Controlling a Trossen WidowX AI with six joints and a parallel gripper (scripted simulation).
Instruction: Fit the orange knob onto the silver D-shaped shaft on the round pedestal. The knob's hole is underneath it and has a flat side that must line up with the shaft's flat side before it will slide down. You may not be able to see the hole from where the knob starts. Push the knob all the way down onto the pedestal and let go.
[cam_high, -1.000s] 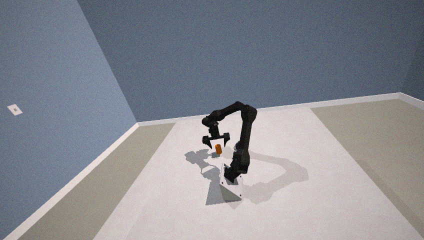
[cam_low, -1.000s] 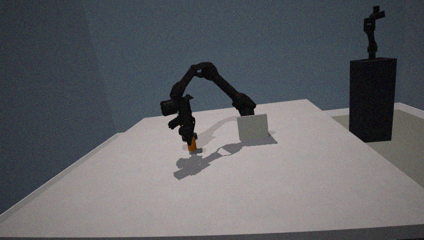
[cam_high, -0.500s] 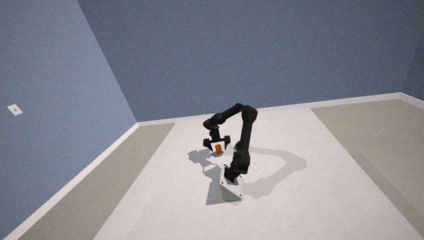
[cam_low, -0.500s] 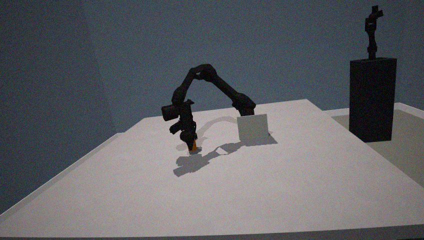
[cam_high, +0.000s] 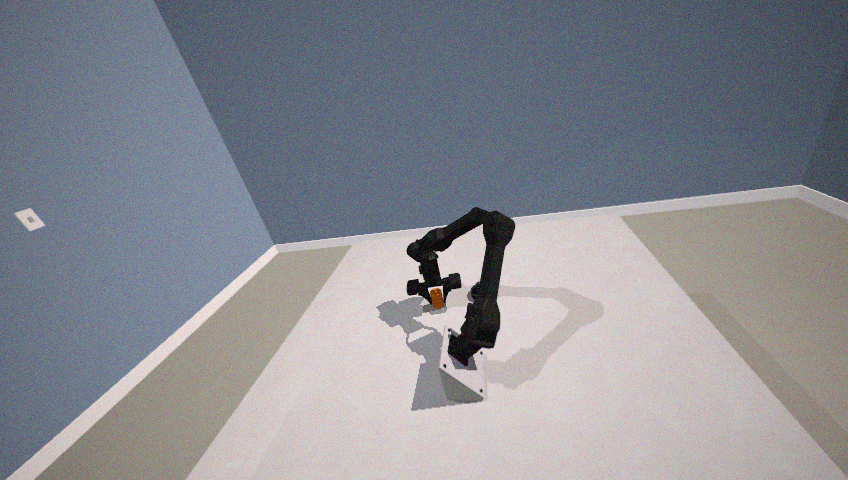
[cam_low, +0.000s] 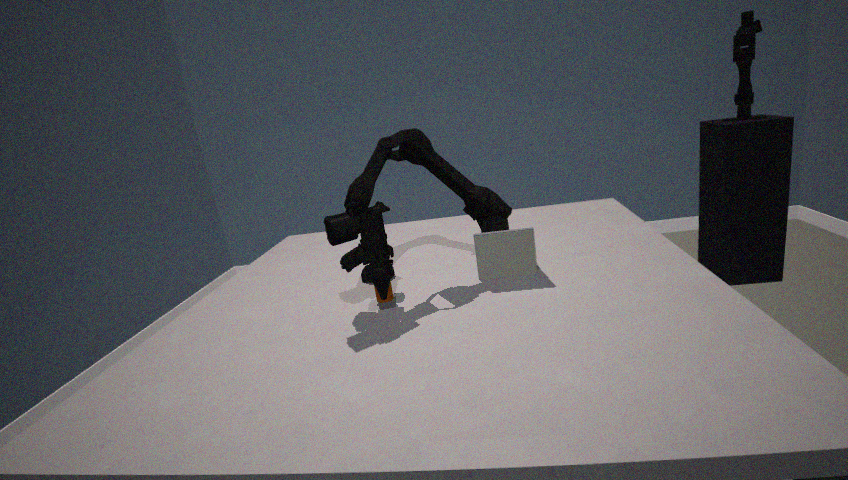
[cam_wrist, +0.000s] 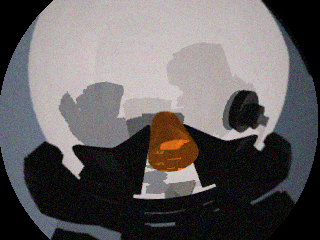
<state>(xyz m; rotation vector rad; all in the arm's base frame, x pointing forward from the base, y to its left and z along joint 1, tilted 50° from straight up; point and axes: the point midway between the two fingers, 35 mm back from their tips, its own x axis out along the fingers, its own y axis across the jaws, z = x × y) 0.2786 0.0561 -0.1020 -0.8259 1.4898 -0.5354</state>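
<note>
Right now the round pedestal is 150 mm to the right of my gripper tip, 50 mm ahead of it and 20 mm above it. Round my gripper tip: orange knob 30 mm above.
</note>
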